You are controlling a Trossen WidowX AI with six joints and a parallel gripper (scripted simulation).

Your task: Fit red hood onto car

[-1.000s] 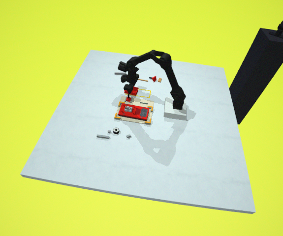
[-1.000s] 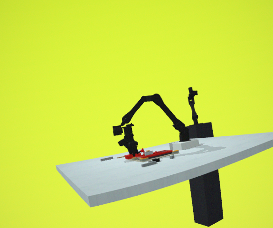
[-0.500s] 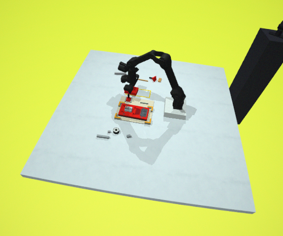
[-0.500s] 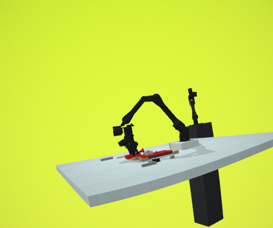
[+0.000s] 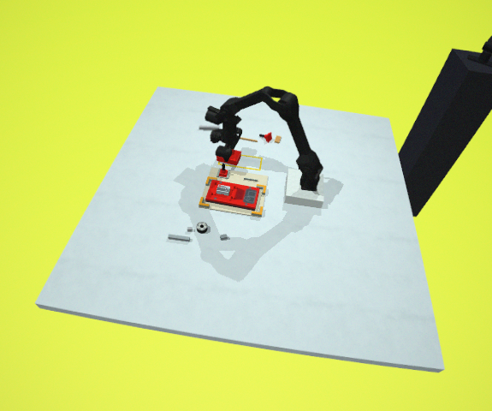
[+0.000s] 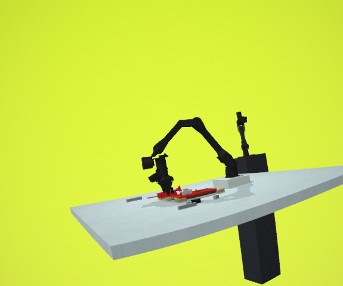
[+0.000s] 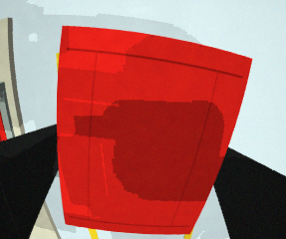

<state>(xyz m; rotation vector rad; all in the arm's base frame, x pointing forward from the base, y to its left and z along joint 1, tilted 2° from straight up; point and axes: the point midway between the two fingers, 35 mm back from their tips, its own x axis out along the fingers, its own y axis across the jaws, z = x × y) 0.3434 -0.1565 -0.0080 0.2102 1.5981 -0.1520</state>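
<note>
The grey engine block lies 220 mm to the left of my gripper tip and 10 mm above it. Also, from my gripper tip: thin rod: 40 mm behind, 150 mm to the right, 10 mm below; then black wheel: 60 mm ahead, 390 mm to the left, 10 mm below; then red hood: 10 mm above.
</note>
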